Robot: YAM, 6 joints.
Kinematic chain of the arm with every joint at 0, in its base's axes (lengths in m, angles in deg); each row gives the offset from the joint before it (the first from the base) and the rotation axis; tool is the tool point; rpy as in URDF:
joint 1: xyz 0 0 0.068 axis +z
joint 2: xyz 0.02 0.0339 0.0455 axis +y
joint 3: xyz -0.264 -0.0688 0 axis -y
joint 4: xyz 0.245 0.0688 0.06 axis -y
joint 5: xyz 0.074 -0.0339 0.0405 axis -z
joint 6: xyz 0.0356 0 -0.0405 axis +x
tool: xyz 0 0 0 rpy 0 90 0
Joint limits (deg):
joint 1: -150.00..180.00
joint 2: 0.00..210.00
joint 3: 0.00..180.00
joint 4: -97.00..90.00
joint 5: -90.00..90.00
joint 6: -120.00..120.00
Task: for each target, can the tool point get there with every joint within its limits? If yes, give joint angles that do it. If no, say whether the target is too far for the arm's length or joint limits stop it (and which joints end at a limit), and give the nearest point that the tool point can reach.
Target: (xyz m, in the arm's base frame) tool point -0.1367 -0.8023 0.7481
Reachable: no: too far | nearest point -0.0855 -0.5016 0.5043 | short by 0.390 m
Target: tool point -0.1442 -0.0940 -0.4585
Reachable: no: joint limits stop it (at a limit: joint 2) | nearest point -0.1564 -0.1019 -0.3750 | short by 0.085 m
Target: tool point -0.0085 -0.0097 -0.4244
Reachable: no: joint limits stop it (at a limit: joint 2) | nearest point -0.0441 -0.0503 -0.3314 | short by 0.108 m
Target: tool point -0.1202 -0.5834 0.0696
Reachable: yes | joints -99.95 193.42 166.37 72.90 29.55 50.61
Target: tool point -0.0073 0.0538 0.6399
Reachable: yes | joints -100.92 59.29 142.26 -55.21 29.20 -44.98
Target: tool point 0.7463 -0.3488 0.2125
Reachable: no: too far | nearest point 0.5808 -0.2715 0.1900 | short by 0.184 m
